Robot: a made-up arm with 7 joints.
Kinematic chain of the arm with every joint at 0, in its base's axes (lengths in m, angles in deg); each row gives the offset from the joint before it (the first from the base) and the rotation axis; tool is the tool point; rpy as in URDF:
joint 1: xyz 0 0 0.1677 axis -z
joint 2: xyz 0 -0.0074 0.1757 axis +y
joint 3: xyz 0 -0.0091 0.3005 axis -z
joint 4: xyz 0 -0.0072 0.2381 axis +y
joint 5: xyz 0 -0.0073 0.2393 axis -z
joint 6: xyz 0 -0.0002 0.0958 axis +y
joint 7: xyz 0 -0.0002 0.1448 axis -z
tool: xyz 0 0 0 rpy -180 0 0
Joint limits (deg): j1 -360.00..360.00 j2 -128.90..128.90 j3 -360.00..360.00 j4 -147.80..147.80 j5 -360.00..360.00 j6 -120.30..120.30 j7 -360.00..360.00
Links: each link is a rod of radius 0.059 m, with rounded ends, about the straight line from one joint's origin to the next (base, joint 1, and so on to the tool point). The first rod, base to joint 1, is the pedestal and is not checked.
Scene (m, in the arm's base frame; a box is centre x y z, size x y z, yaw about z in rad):
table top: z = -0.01
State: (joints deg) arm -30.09 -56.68 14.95 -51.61 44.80 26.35 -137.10
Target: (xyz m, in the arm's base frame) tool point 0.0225 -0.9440 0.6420
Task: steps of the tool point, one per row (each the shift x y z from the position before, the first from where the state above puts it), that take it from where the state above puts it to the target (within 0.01 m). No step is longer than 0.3 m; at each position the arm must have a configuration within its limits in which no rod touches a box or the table.
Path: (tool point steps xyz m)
1: 0.1414 -0.2097 0.0252
2: 0.1950 -0.1605 0.0270
3: 0.2311 -0.0988 0.0280
4: 0.2467 -0.0304 0.0289

